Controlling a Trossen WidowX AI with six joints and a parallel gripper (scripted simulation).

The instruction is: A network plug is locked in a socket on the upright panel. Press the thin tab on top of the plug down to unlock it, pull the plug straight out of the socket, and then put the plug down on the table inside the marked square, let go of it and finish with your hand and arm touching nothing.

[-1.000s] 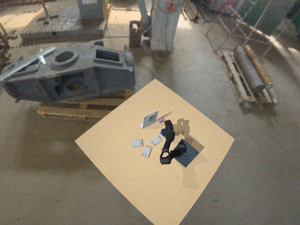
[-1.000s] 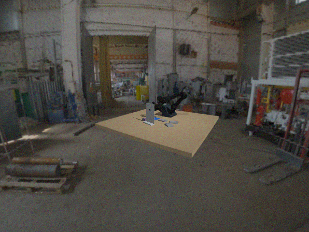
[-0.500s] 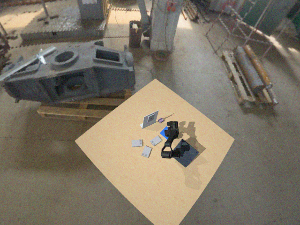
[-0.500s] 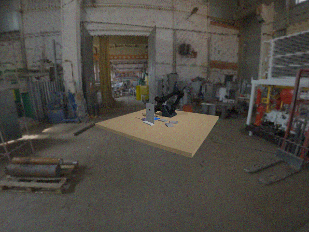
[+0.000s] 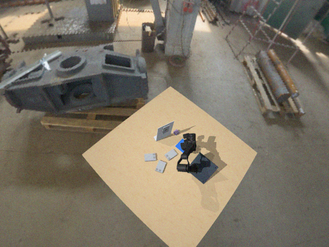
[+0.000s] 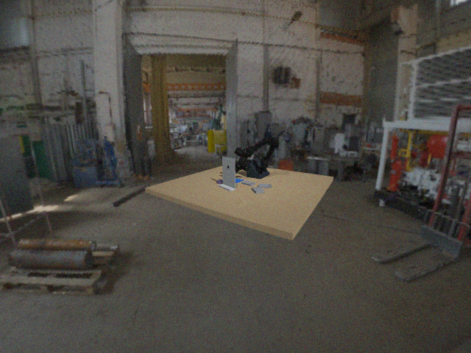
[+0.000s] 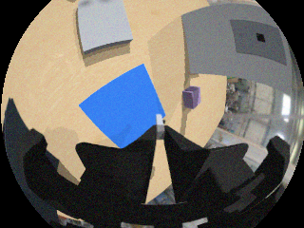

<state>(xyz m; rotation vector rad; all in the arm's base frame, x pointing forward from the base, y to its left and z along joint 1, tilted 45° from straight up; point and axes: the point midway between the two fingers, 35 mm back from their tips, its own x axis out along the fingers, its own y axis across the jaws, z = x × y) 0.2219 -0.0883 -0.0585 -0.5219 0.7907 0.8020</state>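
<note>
Right now my gripper tip is 10 mm past the blue marked square and 70 mm above it. Round my gripper tip: purple cube (150 mm ahead, 50 mm to the right, 60 mm below); then upright panel (200 mm ahead, 90 mm to the left, 40 mm above); then network plug (right at my gripper tip).
</note>
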